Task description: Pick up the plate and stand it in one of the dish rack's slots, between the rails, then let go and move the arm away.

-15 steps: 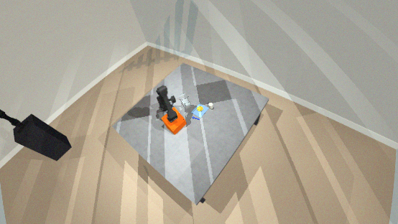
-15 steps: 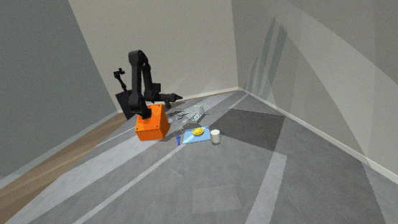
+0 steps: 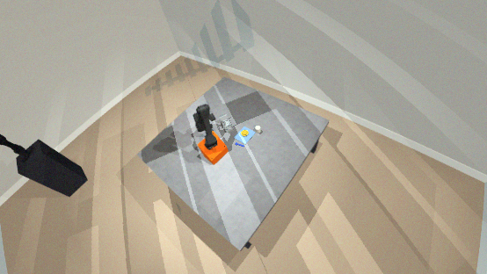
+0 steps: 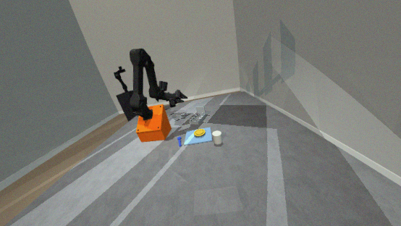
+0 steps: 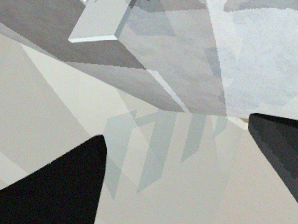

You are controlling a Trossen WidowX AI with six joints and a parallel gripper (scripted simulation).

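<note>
The yellow plate lies 300 mm to the right of my gripper tip, 130 mm below it and 100 mm ahead of it. Also, from my gripper tip: blue spoon (330 mm to the right, 140 mm below, 20 mm behind); grey wire dish rack (120 mm below, 100 mm to the right, 80 mm ahead); light blue mat (310 mm to the right, 140 mm below, 90 mm ahead).
</note>
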